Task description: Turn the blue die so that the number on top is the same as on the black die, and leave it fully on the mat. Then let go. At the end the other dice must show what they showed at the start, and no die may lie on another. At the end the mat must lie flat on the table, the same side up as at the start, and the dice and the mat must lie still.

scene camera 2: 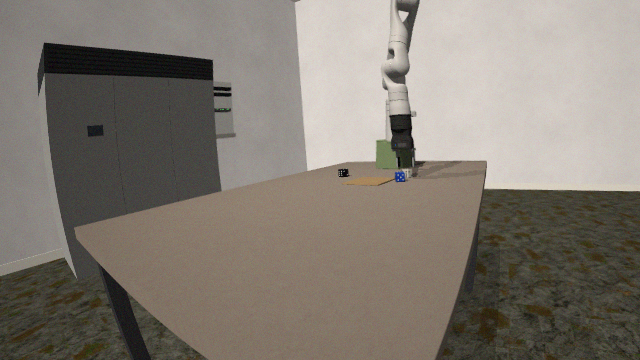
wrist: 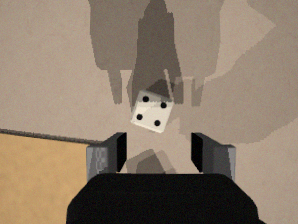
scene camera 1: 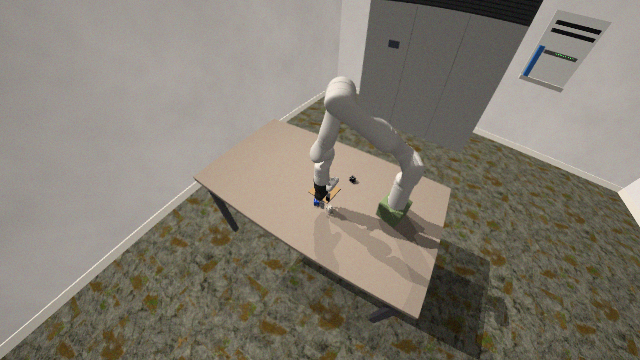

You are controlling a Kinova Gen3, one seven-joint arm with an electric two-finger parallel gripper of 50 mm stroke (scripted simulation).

Observation:
In view: the gripper (scene camera 2: 406, 166) and a white die (wrist: 151, 111).
The gripper also shows in the wrist view (wrist: 158, 146).

